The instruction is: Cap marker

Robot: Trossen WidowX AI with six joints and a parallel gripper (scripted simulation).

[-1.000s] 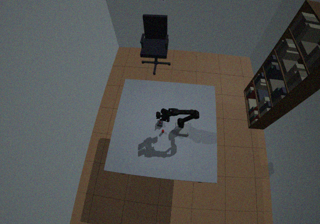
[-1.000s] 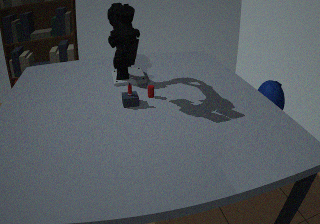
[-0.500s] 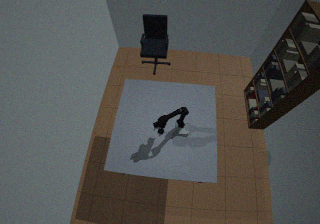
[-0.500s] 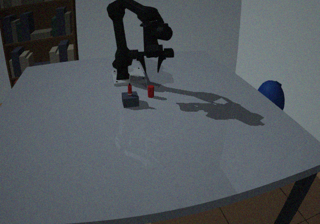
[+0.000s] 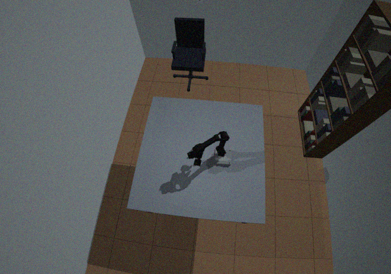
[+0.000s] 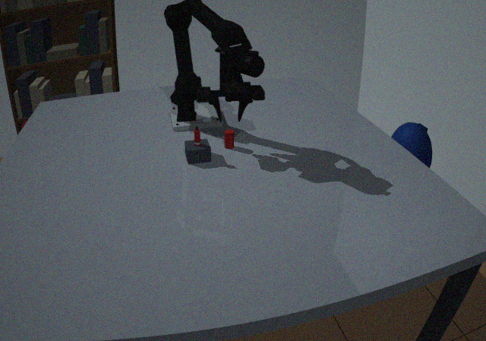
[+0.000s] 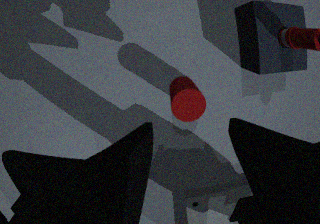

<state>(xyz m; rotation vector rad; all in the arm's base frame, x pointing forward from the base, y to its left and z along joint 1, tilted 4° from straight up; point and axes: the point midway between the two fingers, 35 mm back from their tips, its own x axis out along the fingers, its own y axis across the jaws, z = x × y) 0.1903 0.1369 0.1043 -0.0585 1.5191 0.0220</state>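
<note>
My gripper tip is 5 cm above the red cap. Also, from my gripper tip: dark holder block (9 cm to the right, 6 cm below, 6 cm ahead).
</note>
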